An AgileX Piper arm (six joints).
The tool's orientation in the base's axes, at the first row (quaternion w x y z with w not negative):
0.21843 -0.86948 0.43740 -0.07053
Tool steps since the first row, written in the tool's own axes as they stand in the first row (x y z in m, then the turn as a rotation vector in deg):
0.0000 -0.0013 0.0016 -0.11 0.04 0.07
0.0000 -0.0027 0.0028 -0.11 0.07 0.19
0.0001 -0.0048 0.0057 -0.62 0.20 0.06
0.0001 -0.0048 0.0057 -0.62 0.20 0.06
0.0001 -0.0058 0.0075 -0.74 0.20 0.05
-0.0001 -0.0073 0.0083 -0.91 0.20 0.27
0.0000 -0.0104 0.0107 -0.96 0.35 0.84
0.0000 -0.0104 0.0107 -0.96 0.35 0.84
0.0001 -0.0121 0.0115 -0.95 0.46 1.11
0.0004 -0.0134 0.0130 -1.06 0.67 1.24
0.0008 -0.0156 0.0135 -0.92 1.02 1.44
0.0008 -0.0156 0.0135 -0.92 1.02 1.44
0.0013 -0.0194 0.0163 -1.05 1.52 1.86
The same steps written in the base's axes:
0.0015 0.0012 -0.0009 -0.07 0.09 -0.07
0.0028 0.0023 -0.0013 -0.06 0.11 -0.19
0.0054 0.0042 -0.0030 -0.50 0.41 -0.10
0.0054 0.0042 -0.0030 -0.50 0.41 -0.10
0.0066 0.0053 -0.0042 -0.58 0.50 -0.08
0.0079 0.0065 -0.0042 -0.61 0.70 -0.27
0.0109 0.0088 -0.0050 -0.58 0.84 -0.84
0.0109 0.0088 -0.0050 -0.58 0.84 -0.84
0.0125 0.0099 -0.0050 -0.56 0.86 -1.13
0.0141 0.0108 -0.0057 -0.74 0.88 -1.33
0.0161 0.0118 -0.0052 -0.85 0.65 -1.68
0.0161 0.0118 -0.0052 -0.85 0.65 -1.68
0.0201 0.0143 -0.0061 -1.16 0.63 -2.26

